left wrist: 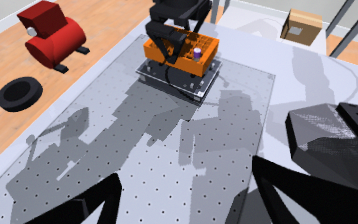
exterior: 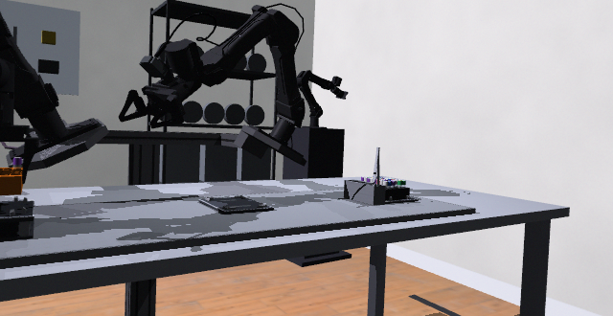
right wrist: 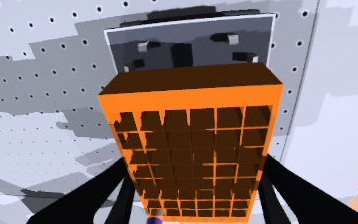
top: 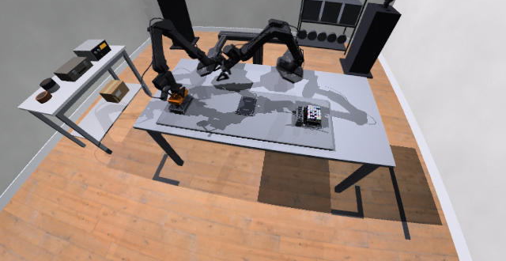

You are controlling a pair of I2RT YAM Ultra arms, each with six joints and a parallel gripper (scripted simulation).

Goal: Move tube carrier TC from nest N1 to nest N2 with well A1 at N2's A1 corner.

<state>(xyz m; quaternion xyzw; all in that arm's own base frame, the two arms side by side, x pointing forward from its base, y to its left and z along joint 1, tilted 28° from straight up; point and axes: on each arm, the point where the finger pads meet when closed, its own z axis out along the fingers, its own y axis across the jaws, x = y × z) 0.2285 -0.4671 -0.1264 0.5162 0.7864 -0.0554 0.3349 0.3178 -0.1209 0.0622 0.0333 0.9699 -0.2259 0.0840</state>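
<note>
The raised nest N2 is 50 mm below my right hand. The rest, counted from my right hand: transfer nest N1 (40 mm behind, 470 mm to the left, 80 mm below); then A1 mark (70 mm behind, 60 mm to the left, 50 mm below); then orange tube carrier TC (right at my right hand).
</note>
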